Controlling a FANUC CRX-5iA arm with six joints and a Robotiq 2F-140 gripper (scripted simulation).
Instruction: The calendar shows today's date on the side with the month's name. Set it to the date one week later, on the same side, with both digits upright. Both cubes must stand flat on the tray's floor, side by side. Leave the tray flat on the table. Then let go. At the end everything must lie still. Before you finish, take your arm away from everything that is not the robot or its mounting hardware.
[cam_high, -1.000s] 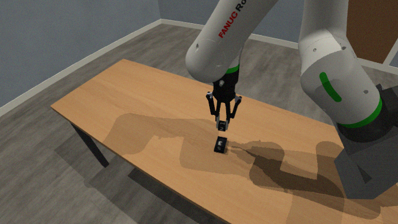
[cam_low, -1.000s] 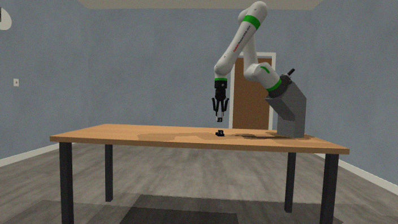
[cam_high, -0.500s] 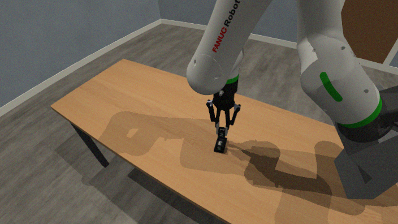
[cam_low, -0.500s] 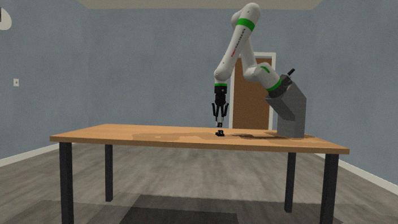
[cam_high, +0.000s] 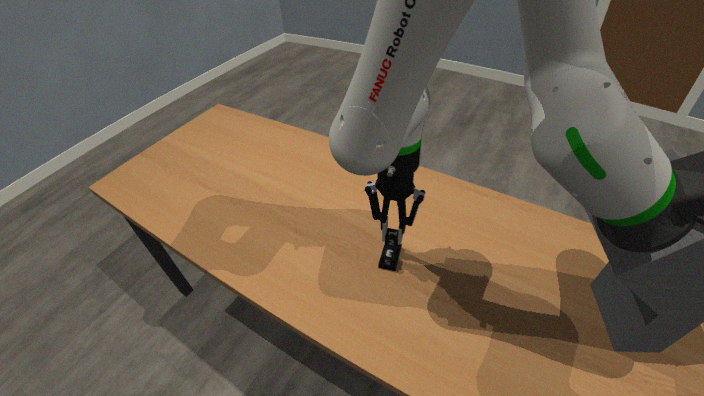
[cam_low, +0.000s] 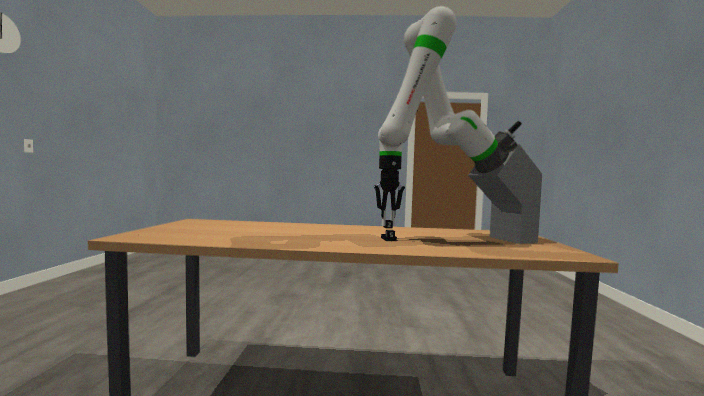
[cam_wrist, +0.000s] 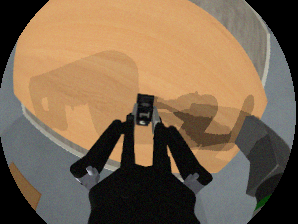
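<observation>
Right now the tray is 80 mm below my hand, 20 mm to the left of it and 10 mm behind it.
</observation>
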